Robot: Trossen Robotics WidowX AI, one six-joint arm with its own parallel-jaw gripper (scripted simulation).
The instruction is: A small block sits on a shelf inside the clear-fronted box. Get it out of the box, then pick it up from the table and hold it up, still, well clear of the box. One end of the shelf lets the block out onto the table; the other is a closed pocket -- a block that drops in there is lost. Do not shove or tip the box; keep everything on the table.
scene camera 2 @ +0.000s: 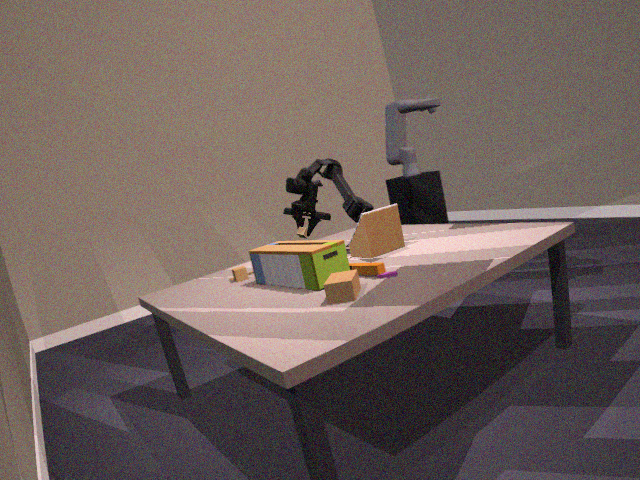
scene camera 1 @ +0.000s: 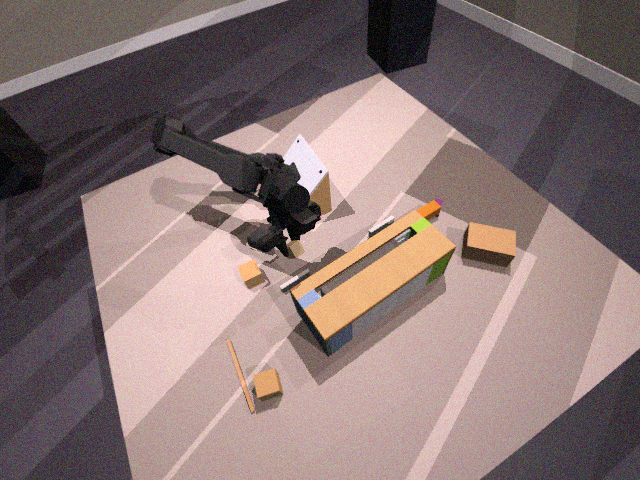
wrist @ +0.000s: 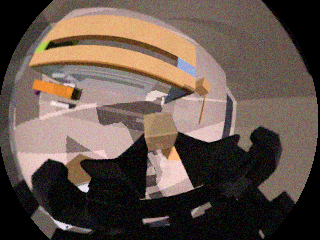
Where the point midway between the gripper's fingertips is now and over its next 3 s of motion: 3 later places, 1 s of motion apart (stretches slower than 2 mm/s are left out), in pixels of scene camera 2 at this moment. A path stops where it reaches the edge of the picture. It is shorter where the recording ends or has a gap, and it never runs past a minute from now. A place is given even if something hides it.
My gripper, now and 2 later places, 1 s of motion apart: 304,235; 304,228; 304,223
